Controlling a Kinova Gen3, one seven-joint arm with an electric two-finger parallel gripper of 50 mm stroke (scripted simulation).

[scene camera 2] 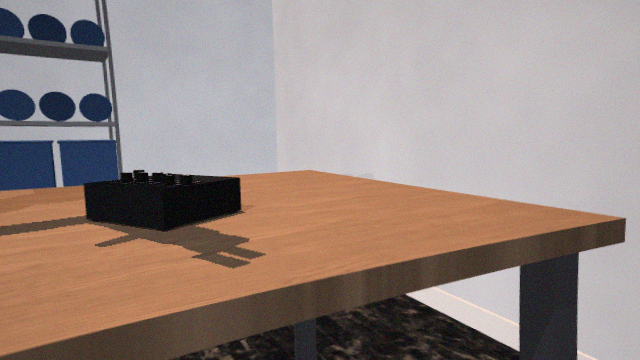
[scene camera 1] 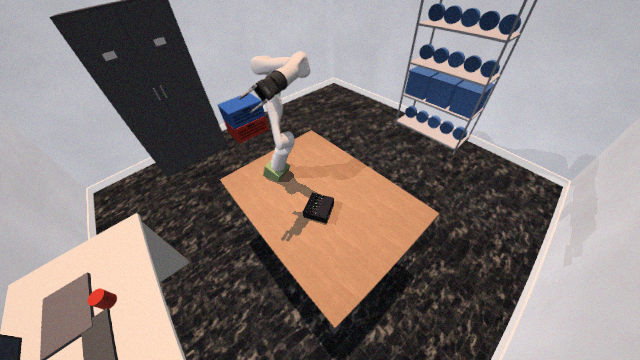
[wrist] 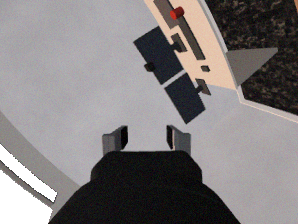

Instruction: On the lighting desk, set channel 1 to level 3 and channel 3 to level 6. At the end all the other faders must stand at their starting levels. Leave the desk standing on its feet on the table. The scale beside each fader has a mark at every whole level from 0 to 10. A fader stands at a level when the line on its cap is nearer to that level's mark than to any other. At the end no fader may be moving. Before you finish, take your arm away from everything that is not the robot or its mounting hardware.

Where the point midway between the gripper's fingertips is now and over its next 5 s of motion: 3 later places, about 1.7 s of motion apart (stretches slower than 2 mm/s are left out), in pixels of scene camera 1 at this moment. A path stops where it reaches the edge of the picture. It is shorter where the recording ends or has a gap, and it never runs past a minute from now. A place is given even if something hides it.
My gripper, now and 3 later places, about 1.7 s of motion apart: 245, 104; 256, 130; 266, 151; 276, 165
